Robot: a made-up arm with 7 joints.
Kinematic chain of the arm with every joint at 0, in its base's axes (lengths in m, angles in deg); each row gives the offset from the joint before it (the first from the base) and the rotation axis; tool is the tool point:
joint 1: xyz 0 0 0.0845 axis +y
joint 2: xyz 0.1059 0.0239 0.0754 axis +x
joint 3: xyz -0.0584 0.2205 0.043 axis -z
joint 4: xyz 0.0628 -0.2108 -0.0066 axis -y
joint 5: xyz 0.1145 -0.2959 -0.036 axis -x
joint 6: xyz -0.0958 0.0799 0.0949 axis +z
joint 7: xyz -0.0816 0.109 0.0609 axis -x
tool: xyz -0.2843 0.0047 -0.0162
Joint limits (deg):
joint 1: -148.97..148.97
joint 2: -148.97..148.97
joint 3: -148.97..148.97
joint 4: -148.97..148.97
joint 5: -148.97..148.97
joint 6: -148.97..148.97
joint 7: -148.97..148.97
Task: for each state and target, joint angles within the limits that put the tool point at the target. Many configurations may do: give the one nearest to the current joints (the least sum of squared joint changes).
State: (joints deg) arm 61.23 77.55 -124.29 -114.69 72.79 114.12 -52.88
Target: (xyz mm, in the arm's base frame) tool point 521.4 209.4 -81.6
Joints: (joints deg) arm 78.43 89.10 -105.90 -130.29 111.15 125.46 -53.90
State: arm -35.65 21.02 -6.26 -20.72 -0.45 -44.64 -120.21
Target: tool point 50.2 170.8 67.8
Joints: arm -46.93 -4.77 -26.57 -4.36 35.16 -53.37 -118.90
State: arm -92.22 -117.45 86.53 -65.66 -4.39 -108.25 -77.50
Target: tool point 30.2 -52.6 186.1
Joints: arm -76.67 -109.13 52.10 -65.32 11.56 -83.50 -78.39
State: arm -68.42 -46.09 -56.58 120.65 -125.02 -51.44 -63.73
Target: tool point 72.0 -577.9 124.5
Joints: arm -61.85 -12.40 -15.27 121.60 -103.73 -51.47 -63.45
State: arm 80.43 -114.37 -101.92 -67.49 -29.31 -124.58 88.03
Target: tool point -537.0 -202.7 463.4
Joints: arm 121.05 -104.43 -133.55 -57.72 -35.98 -118.36 88.72
